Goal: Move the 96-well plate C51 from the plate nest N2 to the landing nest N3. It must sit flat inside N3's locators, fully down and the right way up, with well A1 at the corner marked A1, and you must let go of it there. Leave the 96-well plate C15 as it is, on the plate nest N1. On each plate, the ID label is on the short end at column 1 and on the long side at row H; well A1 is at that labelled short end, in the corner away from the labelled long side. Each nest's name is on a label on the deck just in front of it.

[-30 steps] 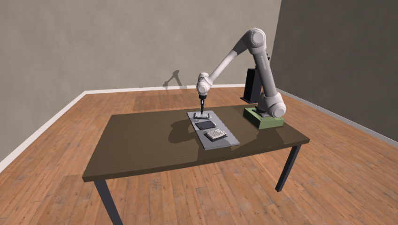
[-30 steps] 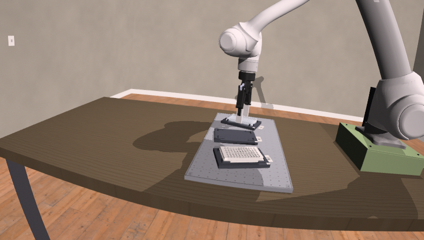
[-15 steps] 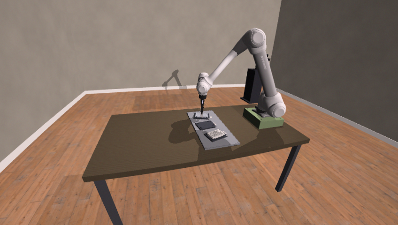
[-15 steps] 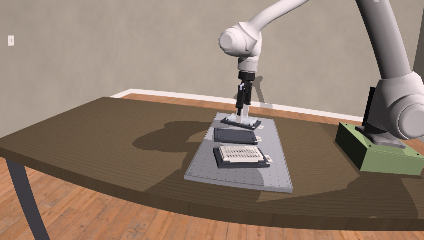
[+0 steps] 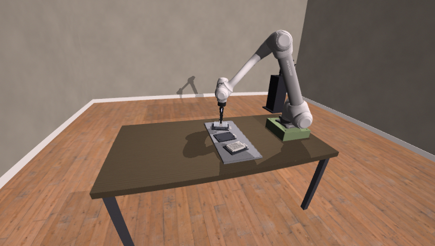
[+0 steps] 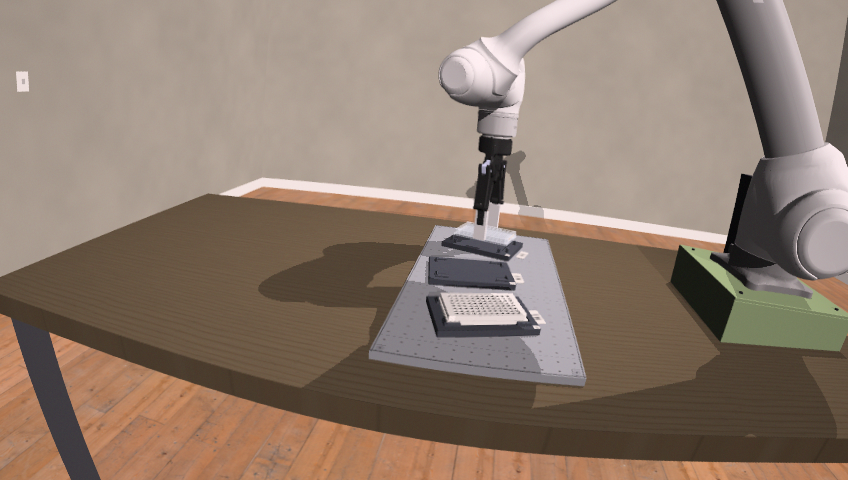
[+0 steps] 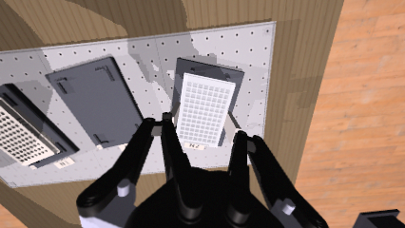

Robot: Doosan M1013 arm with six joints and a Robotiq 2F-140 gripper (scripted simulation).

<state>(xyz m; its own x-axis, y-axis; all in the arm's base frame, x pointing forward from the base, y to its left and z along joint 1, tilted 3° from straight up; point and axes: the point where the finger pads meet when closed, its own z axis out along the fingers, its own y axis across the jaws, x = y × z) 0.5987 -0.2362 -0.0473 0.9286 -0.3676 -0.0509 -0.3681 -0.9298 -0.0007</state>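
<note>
Now: the nest N2 50 mm below my hand. The rest, counted from my hand: landing nest N3: 30 mm ahead, 190 mm to the left, 50 mm below; then N3 label: 60 mm behind, 180 mm to the left, 60 mm below; then N2 label: 90 mm behind, 30 mm to the left, 60 mm below.
</note>
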